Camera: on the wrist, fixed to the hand. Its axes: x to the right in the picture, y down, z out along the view.
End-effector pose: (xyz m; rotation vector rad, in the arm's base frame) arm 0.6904 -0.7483 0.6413 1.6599 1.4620 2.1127
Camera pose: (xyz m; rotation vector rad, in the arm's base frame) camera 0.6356 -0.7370 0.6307 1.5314 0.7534 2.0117
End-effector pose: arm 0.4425 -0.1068 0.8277 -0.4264 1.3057 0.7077
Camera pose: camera 0.4454 -0.1532 0.7948 -0.8106 0.9024 1.0469
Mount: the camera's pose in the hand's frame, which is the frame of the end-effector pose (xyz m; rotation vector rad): 0.0214 -0.0388 -0.0358 -0.5552 -0.1929 -0.0463
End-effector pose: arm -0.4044 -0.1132 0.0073 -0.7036 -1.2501 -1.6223
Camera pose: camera -0.4448 -0.1524 -0.0014 -1.2016 -0.9471 -2.0004
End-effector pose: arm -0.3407 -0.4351 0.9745 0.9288 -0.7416 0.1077
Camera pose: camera -0.2904 -0.4364 0.9477 0.4272 -0.8686 -0.2240
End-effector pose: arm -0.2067 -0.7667 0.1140 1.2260 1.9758 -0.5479
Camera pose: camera -0.2601 -0.7476 0.1195 0.7533 1.8230 -0.1122
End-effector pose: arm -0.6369 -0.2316 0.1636 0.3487 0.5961 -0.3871
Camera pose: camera -0.6548 -0.2556 0.1152 -0.2326 0.4990 -0.2808
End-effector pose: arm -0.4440 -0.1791 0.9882 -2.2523 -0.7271 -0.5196
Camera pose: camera -0.4576 -0.1745 1.0433 -2.8378 -0.8052 -0.5855
